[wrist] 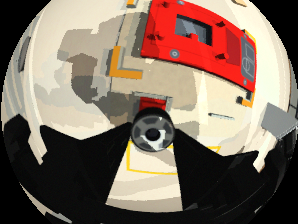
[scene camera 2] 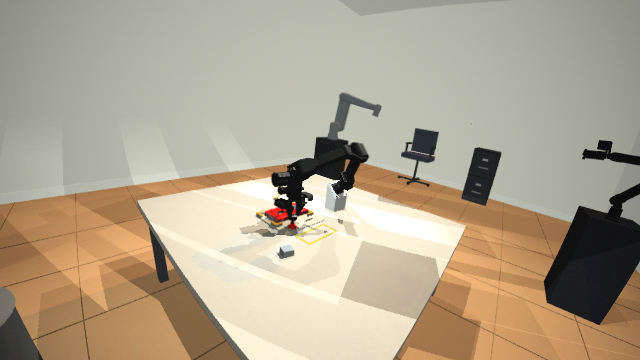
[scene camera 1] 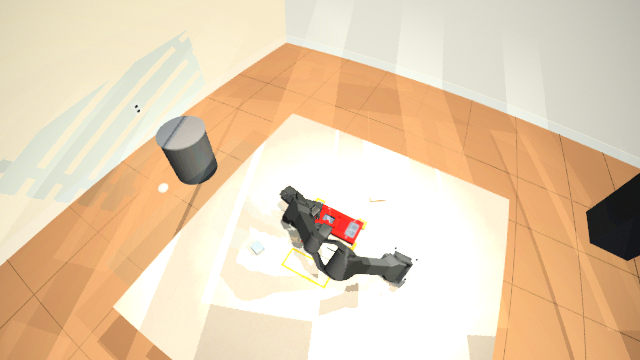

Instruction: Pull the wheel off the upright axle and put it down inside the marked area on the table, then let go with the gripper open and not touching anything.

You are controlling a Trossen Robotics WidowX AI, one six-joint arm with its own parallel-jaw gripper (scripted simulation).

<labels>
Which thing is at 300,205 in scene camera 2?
The gripper.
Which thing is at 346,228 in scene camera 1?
A red fixture plate.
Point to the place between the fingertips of the gripper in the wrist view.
152,130
</labels>
